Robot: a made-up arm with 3 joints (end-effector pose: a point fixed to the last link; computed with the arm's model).
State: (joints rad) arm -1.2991 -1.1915 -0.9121
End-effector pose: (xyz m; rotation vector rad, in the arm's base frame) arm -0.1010 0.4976 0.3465 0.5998 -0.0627 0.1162
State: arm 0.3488 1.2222 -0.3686
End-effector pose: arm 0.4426 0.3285 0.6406 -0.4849 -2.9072 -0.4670
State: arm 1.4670 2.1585 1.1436
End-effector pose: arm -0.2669 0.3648 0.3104 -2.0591 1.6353 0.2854
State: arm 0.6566 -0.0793 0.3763
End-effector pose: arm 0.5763 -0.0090 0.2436 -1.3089 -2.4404 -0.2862
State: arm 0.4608 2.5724 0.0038
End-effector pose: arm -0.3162 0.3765 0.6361 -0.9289 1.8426 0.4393
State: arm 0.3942 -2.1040 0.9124
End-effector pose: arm -0.1620 -0.1684 -0.0267 -1.8661 -0.7289 0.1604
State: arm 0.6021 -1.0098 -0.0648
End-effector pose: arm 0.1840 -0.2391 -0.1220 -1.6474 -0.9561 0.0016
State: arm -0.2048 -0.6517 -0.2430
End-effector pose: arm 0.3282 0.1737 -0.1008 -0.8084 -0.9961 -0.4230
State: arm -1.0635 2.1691 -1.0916
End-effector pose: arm 0.1352 -0.2770 0.7964 -0.3880 -2.3278 -2.0276
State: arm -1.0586 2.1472 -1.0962
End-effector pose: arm 0.1464 -0.2727 0.7959 -0.3784 -2.3186 -2.0018
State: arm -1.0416 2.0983 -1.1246
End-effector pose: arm 0.1742 -0.2566 0.7937 -0.3578 -2.2993 -1.9180
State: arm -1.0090 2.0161 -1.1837
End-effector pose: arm 0.2204 -0.2232 0.7861 -0.3270 -2.2632 -1.7621
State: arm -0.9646 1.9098 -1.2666
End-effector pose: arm 0.2750 -0.1740 0.7683 -0.2940 -2.2063 -1.5551
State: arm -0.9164 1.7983 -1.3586
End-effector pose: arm 0.3236 -0.1182 0.7395 -0.2669 -2.1334 -1.3370
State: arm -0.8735 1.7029 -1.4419
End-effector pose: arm 0.3568 -0.0687 0.7070 -0.2495 -2.0597 -1.1496
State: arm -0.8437 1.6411 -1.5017
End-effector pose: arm 0.3737 -0.0358 0.6816 -0.2412 -2.0053 -1.0235
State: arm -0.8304 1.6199 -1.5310
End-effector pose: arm 0.3782 -0.0223 0.6705 -0.2401 -1.9832 -0.9694
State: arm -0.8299 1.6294 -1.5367
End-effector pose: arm 0.3757 -0.0232 0.6718 -0.2434 -1.9880 -0.9690
